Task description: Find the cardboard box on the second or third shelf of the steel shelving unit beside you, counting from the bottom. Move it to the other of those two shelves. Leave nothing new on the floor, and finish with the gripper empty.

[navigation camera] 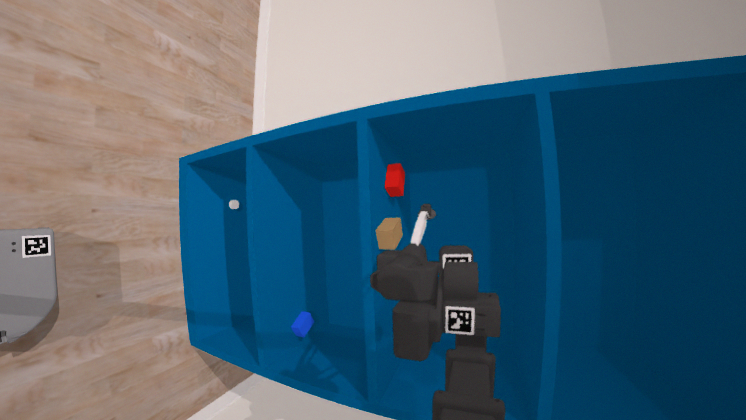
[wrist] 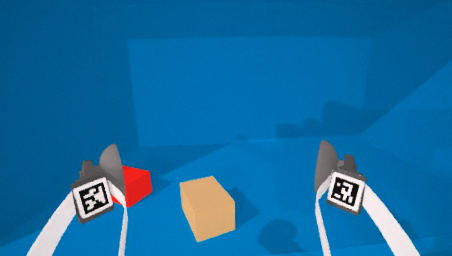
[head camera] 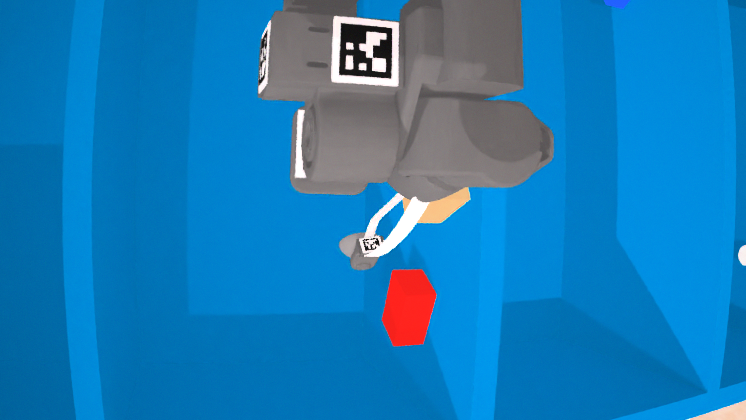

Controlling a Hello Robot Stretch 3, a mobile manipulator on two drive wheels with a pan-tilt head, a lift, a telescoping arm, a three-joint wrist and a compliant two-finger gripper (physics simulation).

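Frame: origin at the robot's base, x up, y right, z ahead, level; millimetres.
Where they show: gripper, between the fingertips: (navigation camera: 428, 248).
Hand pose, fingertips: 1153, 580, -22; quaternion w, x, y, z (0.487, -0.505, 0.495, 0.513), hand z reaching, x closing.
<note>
After its pixels a point has its place, as x, y, z.
The tan cardboard box (head camera: 443, 208) {1012, 698, 26} (navigation camera: 388, 233) {1028, 670, 5} (wrist: 207, 207) rests on the third shelf (navigation camera: 363, 208) {971, 636, 76} from the bottom of the blue shelving unit. In the head view the wrist covers part of it. The second shelf (navigation camera: 276, 234) {534, 753, -7} shows in the navigation view, one level below. My gripper (wrist: 220, 160) {1153, 580, -22} is wide open and empty, pointing into the third-shelf compartment. In the wrist view the box lies low between the two fingers, nearer the left one, not touched. The visible finger stands above box level in the navigation view; the other finger is hidden there and in the head view.
A red box (head camera: 409, 307) {1026, 765, 161} (navigation camera: 395, 180) {1025, 766, 163} (wrist: 137, 187) stands beside the cardboard box, partly behind the left finger in the wrist view. A blue block (head camera: 617, 2) {558, 869, -371} (navigation camera: 302, 323) {576, 829, -394} lies on the second shelf. A white object (head camera: 742, 255) {100, 901, 140} (navigation camera: 233, 204) {100, 877, 138} is on the bottom shelf.
</note>
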